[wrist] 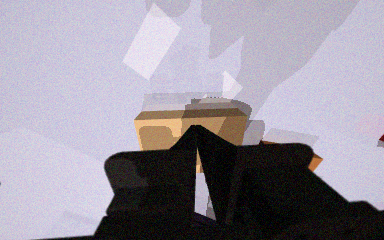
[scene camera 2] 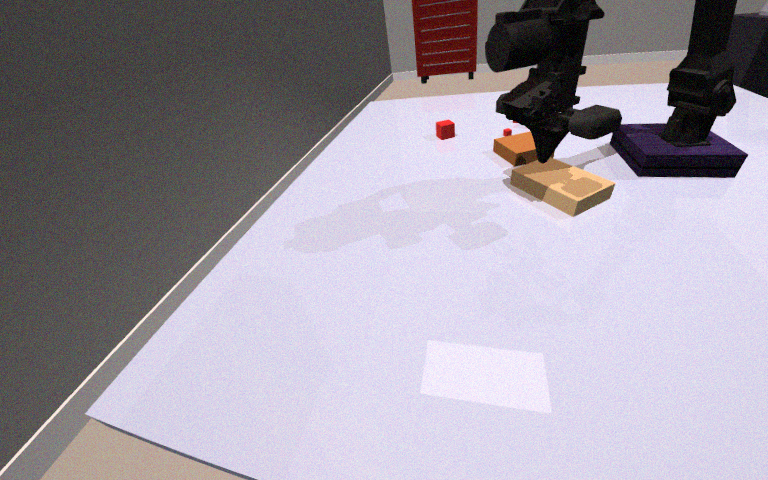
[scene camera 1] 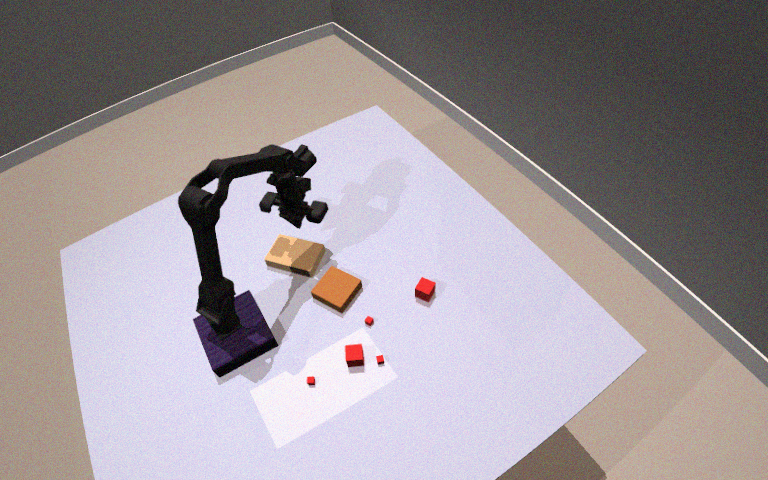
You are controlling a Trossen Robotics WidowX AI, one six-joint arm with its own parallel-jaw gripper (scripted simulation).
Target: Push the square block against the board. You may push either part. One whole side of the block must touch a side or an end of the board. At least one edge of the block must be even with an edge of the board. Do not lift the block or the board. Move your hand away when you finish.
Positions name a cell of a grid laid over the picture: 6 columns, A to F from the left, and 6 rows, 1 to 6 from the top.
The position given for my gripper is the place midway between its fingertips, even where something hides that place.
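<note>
My gripper (scene camera 2: E3) (scene camera 1: C3) (wrist: D4) is shut and holds nothing. A tan board (scene camera 2: E3) (scene camera 1: C4) (wrist: C4) is visible, as is an orange square block (scene camera 1: C4) (scene camera 2: E2).
</note>
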